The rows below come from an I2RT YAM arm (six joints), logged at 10 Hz.
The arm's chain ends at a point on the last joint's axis. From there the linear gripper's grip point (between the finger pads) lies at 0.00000 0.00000 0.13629 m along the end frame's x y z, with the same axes.
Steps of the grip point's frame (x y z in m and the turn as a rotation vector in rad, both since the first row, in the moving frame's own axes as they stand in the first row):
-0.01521, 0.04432, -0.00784, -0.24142, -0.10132, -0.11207
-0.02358, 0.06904, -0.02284, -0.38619, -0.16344, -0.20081
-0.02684, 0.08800, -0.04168, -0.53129, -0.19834, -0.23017
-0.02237, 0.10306, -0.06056, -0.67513, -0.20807, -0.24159
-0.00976, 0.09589, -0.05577, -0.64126, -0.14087, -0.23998
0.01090, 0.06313, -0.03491, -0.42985, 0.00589, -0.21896
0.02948, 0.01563, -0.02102, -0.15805, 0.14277, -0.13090
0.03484, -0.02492, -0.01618, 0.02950, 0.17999, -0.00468
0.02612, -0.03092, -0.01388, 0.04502, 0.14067, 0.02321
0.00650, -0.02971, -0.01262, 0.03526, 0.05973, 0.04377
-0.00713, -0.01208, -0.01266, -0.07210, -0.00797, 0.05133
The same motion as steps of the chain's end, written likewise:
-0.00342, 0.01109, -0.00320, -0.24142, -0.10132, -0.11207
-0.00729, 0.01609, -0.01107, -0.38619, -0.16344, -0.20081
-0.00954, 0.01701, -0.02044, -0.53129, -0.19834, -0.23017
-0.00718, 0.01609, -0.02810, -0.67513, -0.20807, -0.24159
-0.00215, 0.01323, -0.02757, -0.64126, -0.14087, -0.23998
0.00384, 0.00688, -0.02256, -0.42985, 0.00589, -0.21896
0.00882, -0.00442, -0.01794, -0.15805, 0.14277, -0.13090
0.01045, -0.02086, -0.01392, 0.02950, 0.17999, -0.00468
0.00695, -0.02503, -0.01240, 0.04502, 0.14067, 0.02321
-0.00174, -0.02509, -0.01229, 0.03526, 0.05973, 0.04377
-0.00579, -0.02187, -0.01230, -0.07210, -0.00797, 0.05133

